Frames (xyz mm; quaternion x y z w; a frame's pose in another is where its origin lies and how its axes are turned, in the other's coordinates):
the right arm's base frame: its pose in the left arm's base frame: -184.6 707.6 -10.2 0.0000 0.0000 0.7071 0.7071
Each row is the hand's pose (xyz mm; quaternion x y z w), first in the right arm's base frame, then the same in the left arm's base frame.
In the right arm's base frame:
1: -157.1 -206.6 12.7 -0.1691 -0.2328 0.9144 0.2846
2: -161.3 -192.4 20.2 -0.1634 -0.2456 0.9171 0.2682
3: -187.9 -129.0 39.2 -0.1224 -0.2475 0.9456 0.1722
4: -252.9 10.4 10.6 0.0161 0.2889 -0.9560 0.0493
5: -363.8 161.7 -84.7 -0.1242 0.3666 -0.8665 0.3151
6: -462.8 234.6 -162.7 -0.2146 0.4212 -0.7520 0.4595
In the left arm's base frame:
1: 22.0 550.5 2.5 -0.0450 0.2842 -0.8479 0.4454
2: 7.8 546.3 10.0 -0.0581 0.2892 -0.8381 0.4588
3: -55.6 519.7 29.0 -0.0885 0.2616 -0.7904 0.5469
4: -195.0 454.7 0.4 -0.1929 0.2157 -0.6411 0.7108
5: -346.3 343.8 -94.9 -0.3471 0.1714 -0.3899 0.8355
6: -419.2 244.8 -172.9 -0.4496 0.1461 -0.2068 0.8566

